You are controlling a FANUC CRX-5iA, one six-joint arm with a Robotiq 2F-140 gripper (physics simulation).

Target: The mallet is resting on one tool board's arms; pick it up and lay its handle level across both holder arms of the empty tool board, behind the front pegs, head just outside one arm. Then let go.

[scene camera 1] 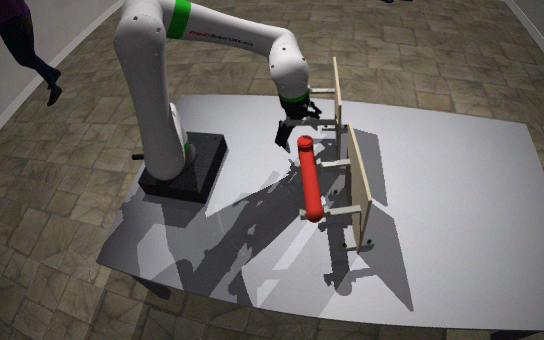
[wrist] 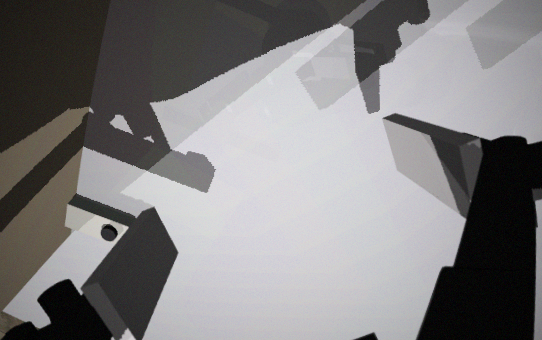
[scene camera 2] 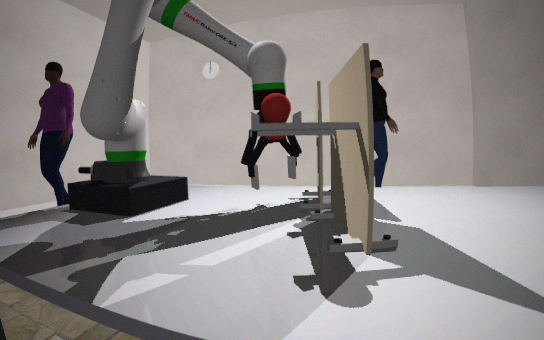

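Pixels of known places: gripper, fingertip midpoint: [wrist: 275,188] [scene camera 2: 274,183]; arm's base at its link origin: [scene camera 2: 127,179].
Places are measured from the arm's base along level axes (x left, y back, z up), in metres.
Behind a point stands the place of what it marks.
The red mallet [scene camera 1: 310,182] {x -0.241, y -0.492, z 0.159 m} [scene camera 2: 276,107] {x -0.345, y -0.504, z 0.134 m} lies across both arms of the near tool board [scene camera 1: 356,175] {x -0.219, y -0.616, z 0.155 m} [scene camera 2: 352,145] {x -0.267, y -0.621, z 0.081 m}, behind their front pegs. Its long side shows in scene camera 1, its rounded end in scene camera 2. The far tool board [scene camera 1: 337,100] {x 0.018, y -0.580, z 0.216 m} [scene camera 2: 320,150] {x -0.040, y -0.581, z 0.072 m} has empty arms. My gripper [scene camera 1: 301,131] {x 0.086, y -0.452, z -0.022 m} [scene camera 2: 273,174] {x 0.086, y -0.452, z -0.022 m} [wrist: 275,188] {x 0.086, y -0.452, z -0.022 m} is wide open and empty, pointing down beyond the mallet's far end, by the far board's nearer arm [scene camera 1: 312,122] {x 0.006, y -0.500, z 0.137 m}. In scene camera 2 its fingertips hang lower than the near board's arm; the mallet hides part of it.
Both boards stand upright on the grey table [scene camera 1: 450,200] {x -0.170, y -0.990, z -0.076 m}, on feet with dark bolts. One bolted foot [wrist: 82,218] {x 0.187, y -0.570, z -0.064 m} shows beside a finger in the wrist view. The black robot base [scene camera 1: 210,167] {x -0.043, y -0.137, z -0.010 m} [scene camera 2: 155,196] {x -0.055, y -0.135, z -0.041 m} is to the left. Two people stand in the background.
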